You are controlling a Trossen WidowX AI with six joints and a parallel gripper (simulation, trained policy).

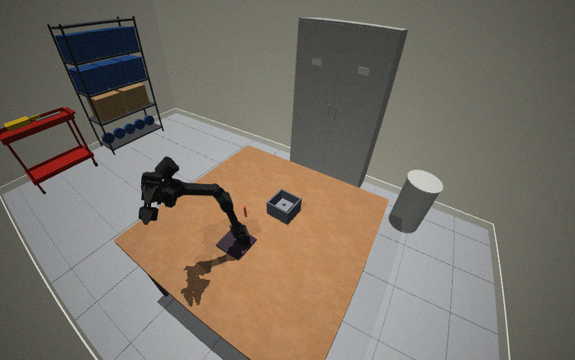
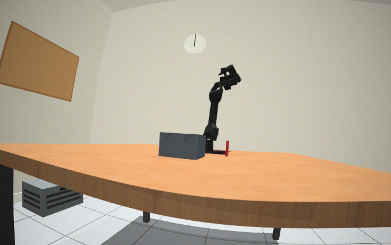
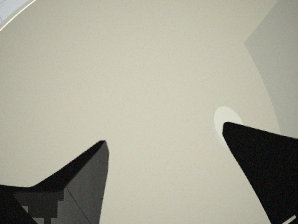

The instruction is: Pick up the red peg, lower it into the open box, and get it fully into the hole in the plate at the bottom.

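Now: gripper tip 57 cm short of the red peg, 4 cm to the right of it and 55 cm above it. From my gripper tip the other things lie so: grey box 71 cm ahead, 16 cm to the right, 56 cm below; then bottom plate 71 cm ahead, 16 cm to the right, 54 cm below.
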